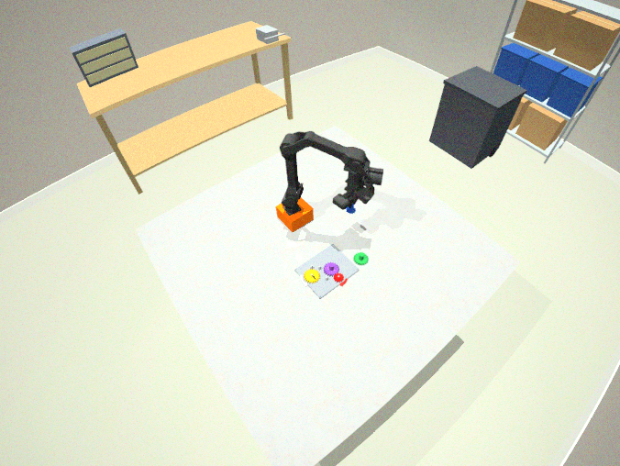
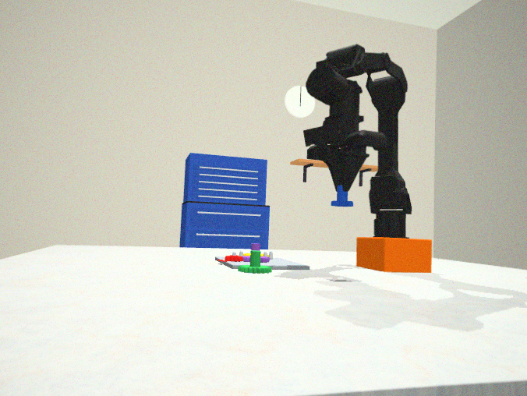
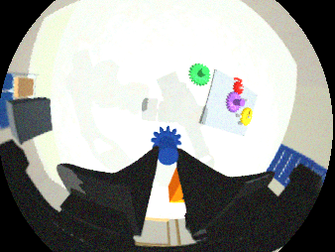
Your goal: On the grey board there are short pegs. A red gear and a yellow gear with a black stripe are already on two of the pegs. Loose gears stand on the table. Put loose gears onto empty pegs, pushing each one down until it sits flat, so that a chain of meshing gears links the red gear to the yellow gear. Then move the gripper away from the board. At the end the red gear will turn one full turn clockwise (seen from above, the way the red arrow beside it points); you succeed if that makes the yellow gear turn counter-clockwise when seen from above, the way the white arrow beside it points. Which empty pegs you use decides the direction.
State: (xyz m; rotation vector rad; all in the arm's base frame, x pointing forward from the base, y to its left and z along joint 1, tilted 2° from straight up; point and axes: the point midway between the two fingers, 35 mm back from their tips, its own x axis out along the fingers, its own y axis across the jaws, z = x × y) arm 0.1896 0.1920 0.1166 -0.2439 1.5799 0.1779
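Right now the grey board is 130 mm ahead of my gripper tip, 200 mm to the right of it and 160 mm below it. The rest, counted from my gripper tip: large purple gear 140 mm ahead, 180 mm to the right, 140 mm below; green gear 160 mm ahead, 40 mm to the right, 150 mm below; small blue gear 10 mm below.
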